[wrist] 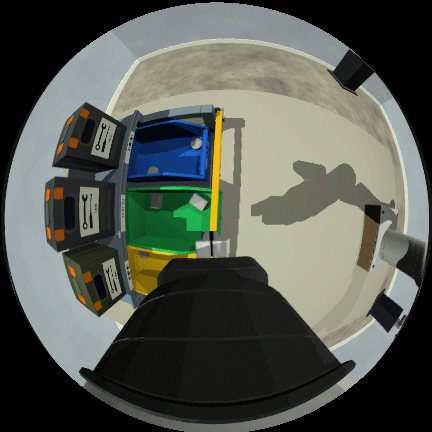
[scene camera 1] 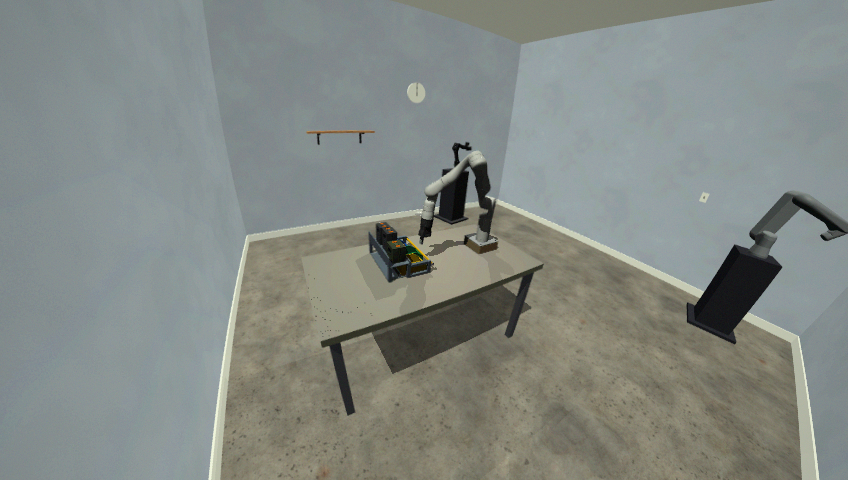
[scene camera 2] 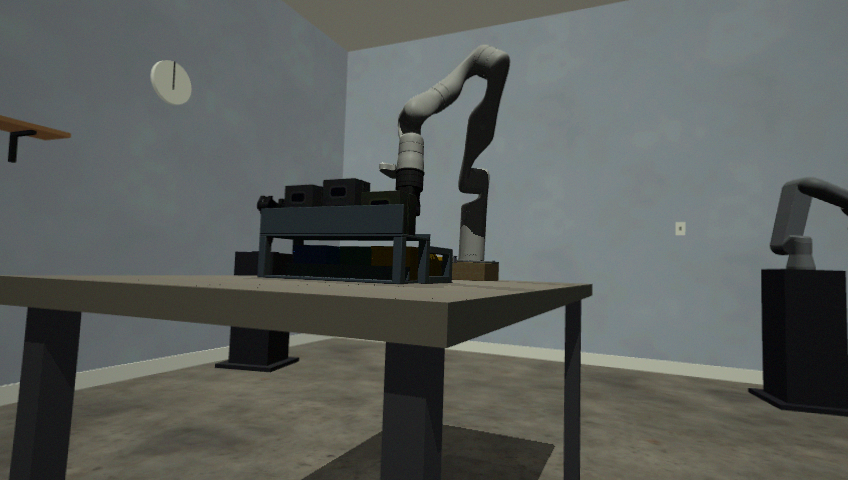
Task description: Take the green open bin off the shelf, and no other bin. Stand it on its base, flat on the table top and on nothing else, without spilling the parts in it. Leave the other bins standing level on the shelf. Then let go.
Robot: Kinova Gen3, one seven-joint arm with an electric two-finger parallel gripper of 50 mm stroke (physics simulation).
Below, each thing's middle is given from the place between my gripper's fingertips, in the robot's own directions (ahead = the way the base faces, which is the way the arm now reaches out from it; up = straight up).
I see the yellow rail (wrist: pixel 218 121) 6 cm below my hand and 3 cm to the right of it. Also, from my hand: green open bin (wrist: pixel 174 228) (8 cm ahead, 7 cm below, 3 cm to the right); then blue bin (scene camera 2: pixel 309 254) (16 cm to the right, 8 cm ahead, 7 cm below); then yellow bin (wrist: pixel 144 271) (13 cm ahead, 7 cm below, 6 cm to the left).
